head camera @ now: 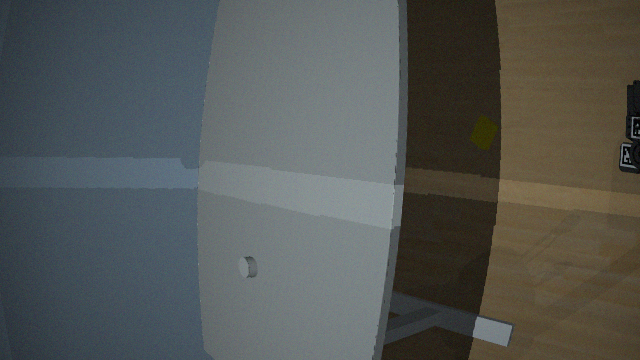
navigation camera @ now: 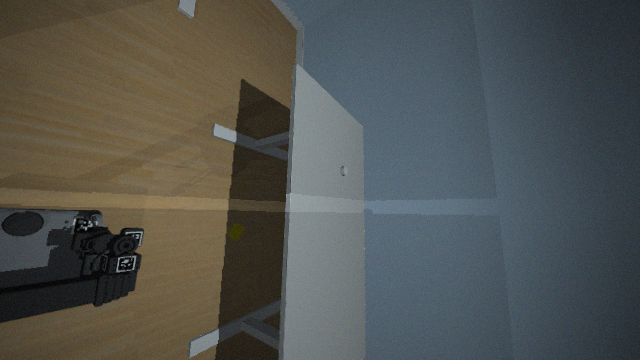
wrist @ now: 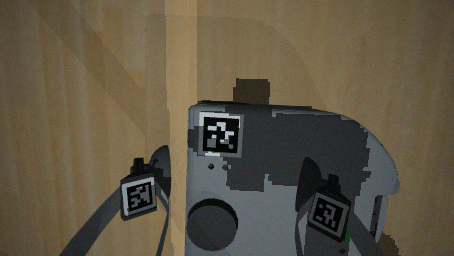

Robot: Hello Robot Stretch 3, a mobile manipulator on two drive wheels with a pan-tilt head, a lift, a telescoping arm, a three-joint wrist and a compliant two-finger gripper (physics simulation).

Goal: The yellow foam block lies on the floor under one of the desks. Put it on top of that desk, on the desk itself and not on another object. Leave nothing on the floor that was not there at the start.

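Frame: origin at the robot's base, x down, y left, z ahead, level; centimetres.
Seen in the pictures: gripper, fingertip midpoint: [wrist: 234, 169]; robot's base, origin of the base link: [navigation camera: 24, 222] [wrist: 222, 179].
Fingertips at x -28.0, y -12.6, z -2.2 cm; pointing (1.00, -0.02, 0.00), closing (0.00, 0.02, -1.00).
Pixels of each thing's top centre, then the offset from my fingertips to it. Level surfaces: height alone.
- yellow foam block, middle of its top: [head camera: 481, 132] [navigation camera: 238, 231] dx +23.5, dy -70.8, dz -4.1 cm
- white desk, its level: dx -44.0 cm
- small white round object, middle of its top: [head camera: 243, 267] [navigation camera: 345, 170] dx -46.4, dy -87.4, dz +33.6 cm
The yellow foam block [head camera: 483, 132] [navigation camera: 236, 231] lies on the floor in the desk's shadow, near the shadow's front edge. It does not show in the wrist view. The white desk [head camera: 300, 100] [navigation camera: 325, 260] stands against the blue wall, its top above and behind the block. My gripper [wrist: 234, 169] is open in the wrist view, its two fingers well apart with nothing between them. It hangs over the front part of my own grey base, away from the block. In the head and navigation views the wrist shows, but the fingertips cannot be made out.
A small white round object [head camera: 248, 267] [navigation camera: 343, 171] stands on the desk top. Desk legs [head camera: 492, 331] [navigation camera: 204, 343] reach out along the floor on both sides of the block. My base [wrist: 280, 150] [navigation camera: 25, 250] stands on the wooden floor in front of the desk.
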